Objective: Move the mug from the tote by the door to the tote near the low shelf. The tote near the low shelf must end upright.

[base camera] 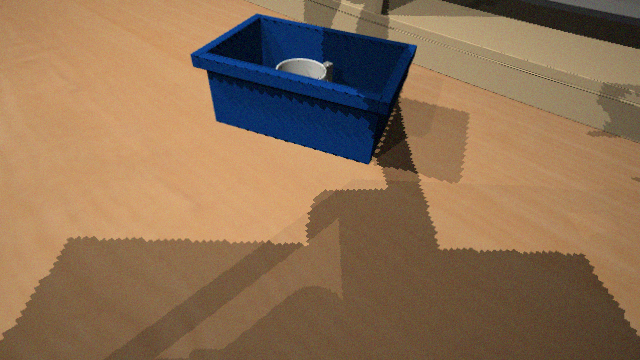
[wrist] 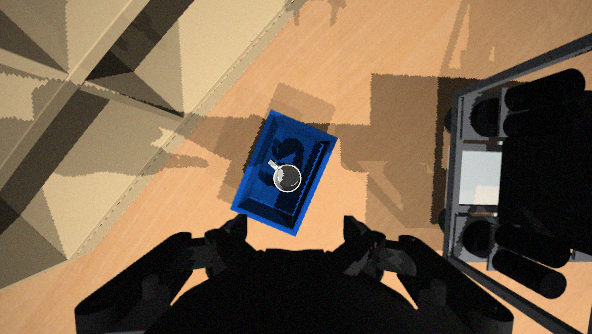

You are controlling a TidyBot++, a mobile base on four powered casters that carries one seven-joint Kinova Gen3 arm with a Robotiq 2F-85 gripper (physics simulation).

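Places are measured from the arm's base along level axes (x down, y right, z back), in centimetres.
Pixels of known places: gripper, fingertip midpoint: (wrist: 295, 225).
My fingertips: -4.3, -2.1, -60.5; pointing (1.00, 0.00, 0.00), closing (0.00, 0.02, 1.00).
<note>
Behind a point stands the place of what it marks, as x, y, z.
A blue tote (base camera: 295, 107) @[32.8, -2.2, -55.5] (wrist: 316, 186) @[27.6, -3.4, -54.8] stands upright on the wooden floor. A white mug (base camera: 301, 68) @[32.1, -1.7, -66.8] (wrist: 287, 178) @[38.5, -2.6, -63.4] stands upright inside it, with its handle to the right in the base camera view and to the upper left in the wrist view. My gripper (wrist: 295, 225) @[-4.3, -2.1, -60.5] is open and empty, high above the floor, with its fingertips wide apart. In the wrist view the tote and mug show beyond the fingertips. The gripper does not show in the base camera view.
A beige low shelf unit (base camera: 475, 55) @[33.7, 33.1, -79.3] (wrist: 125, 192) @[32.8, -8.0, -114.0] runs along the floor behind the tote. In the wrist view my mobile base (wrist: 452, 180) @[29.2, -0.8, -15.1] is at the right. Shadows of the robot fall across the floor (base camera: 125, 175) @[39.6, -25.5, -46.6] and tote.
</note>
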